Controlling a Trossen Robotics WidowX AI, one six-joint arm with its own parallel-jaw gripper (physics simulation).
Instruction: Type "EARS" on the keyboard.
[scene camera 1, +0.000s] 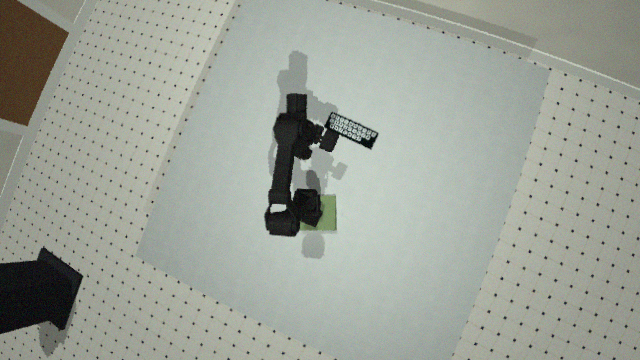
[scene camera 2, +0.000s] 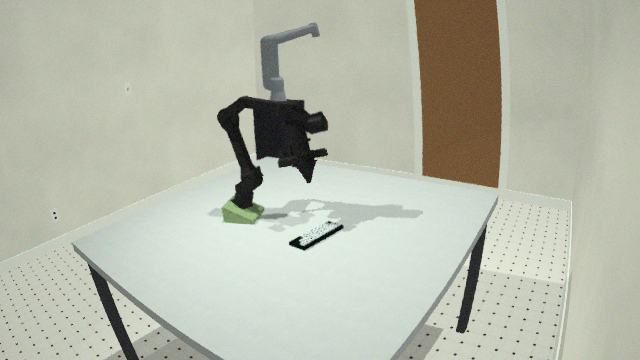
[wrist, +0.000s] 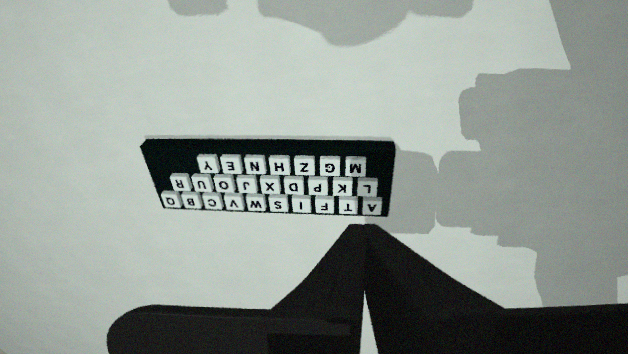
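Pixels of known places: gripper, between the fingertips: (scene camera 1: 318, 132) (scene camera 2: 309, 182) (wrist: 361, 237); arm's base, origin of its link: (scene camera 1: 311, 216) (scene camera 2: 241, 203).
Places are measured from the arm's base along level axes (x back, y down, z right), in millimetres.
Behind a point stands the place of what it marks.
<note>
The black keyboard (scene camera 1: 372, 141) {x -339, y 33, z 94 mm} (scene camera 2: 297, 244) {x -347, y 33, z 98 mm} (wrist: 300, 146) {x -320, y 34, z -30 mm} with white letter keys lies flat on the table. In the wrist view its letters appear upside down. The A key (wrist: 371, 206) {x -374, y 27, z -80 mm} is at the near right corner, the S key (wrist: 278, 204) {x -370, y 27, z -6 mm} is in the same row, the R key (wrist: 180, 182) {x -344, y 27, z 72 mm} is at the left of the middle row, and the E key (wrist: 231, 164) {x -329, y 27, z 24 mm} is in the far row. My gripper (scene camera 2: 309, 181) {x -272, y -104, z -73 mm} (wrist: 361, 237) {x -272, y -104, z -73 mm} is shut and empty, pointing down above the table. In the wrist view its tips appear just below the A key. In scene camera 1 the arm hides the fingertips.
My arm stands on a green wedge base (scene camera 1: 328, 212) {x -37, y 5, z 51 mm} (scene camera 2: 239, 215) {x -55, y 12, z 69 mm} on the pale table (scene camera 1: 425, 200) {x -213, y 45, z 352 mm} (scene camera 2: 280, 295) {x -483, y 45, z 342 mm}. A grey arm (scene camera 2: 270, 62) on a dark pedestal (scene camera 2: 267, 135) stands beyond the table. Arm shadows fall around the keyboard.
</note>
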